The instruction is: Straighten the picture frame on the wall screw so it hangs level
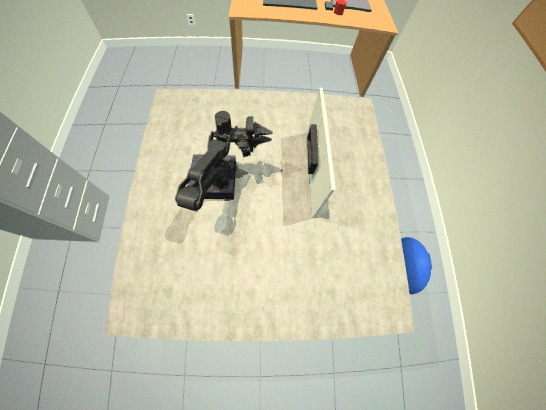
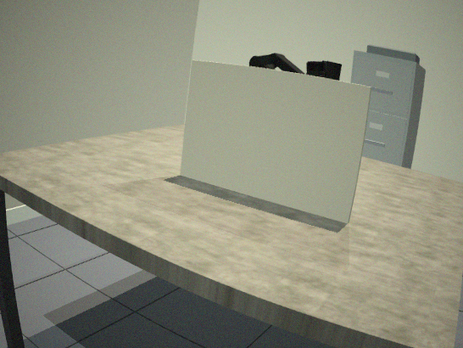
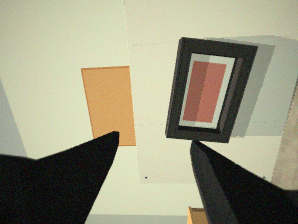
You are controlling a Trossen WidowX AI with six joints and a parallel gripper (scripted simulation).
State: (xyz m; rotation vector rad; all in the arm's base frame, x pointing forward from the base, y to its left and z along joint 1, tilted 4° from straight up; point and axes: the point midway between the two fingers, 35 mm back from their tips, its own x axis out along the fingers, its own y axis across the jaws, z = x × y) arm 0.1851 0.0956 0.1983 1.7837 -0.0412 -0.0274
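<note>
The picture frame is 190 mm ahead of my gripper tip and 90 mm below it. Round my gripper tip: wall panel (200 mm ahead, 20 mm to the right, 110 mm below).
</note>
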